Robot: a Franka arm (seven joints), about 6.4 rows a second.
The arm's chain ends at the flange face. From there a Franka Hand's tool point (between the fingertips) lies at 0.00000 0.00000 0.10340 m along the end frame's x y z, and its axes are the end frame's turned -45 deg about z.
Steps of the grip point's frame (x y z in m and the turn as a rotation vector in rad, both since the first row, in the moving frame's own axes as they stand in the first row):
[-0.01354, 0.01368, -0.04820, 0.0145, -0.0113, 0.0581]
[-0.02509, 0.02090, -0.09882, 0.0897, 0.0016, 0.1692]
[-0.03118, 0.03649, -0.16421, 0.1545, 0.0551, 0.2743]
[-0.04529, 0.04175, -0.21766, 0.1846, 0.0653, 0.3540]
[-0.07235, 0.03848, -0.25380, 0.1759, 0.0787, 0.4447]
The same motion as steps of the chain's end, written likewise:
[0.00198, 0.01954, -0.04818, 0.0023, -0.0182, 0.0581]
[0.00288, 0.03970, -0.09841, 0.0646, -0.0623, 0.1692]
[0.00882, 0.06390, -0.16283, 0.1482, -0.0703, 0.2743]
[0.00279, 0.08085, -0.21570, 0.1767, -0.0844, 0.3540]
[-0.02118, 0.09781, -0.25192, 0.1800, -0.0687, 0.4447]

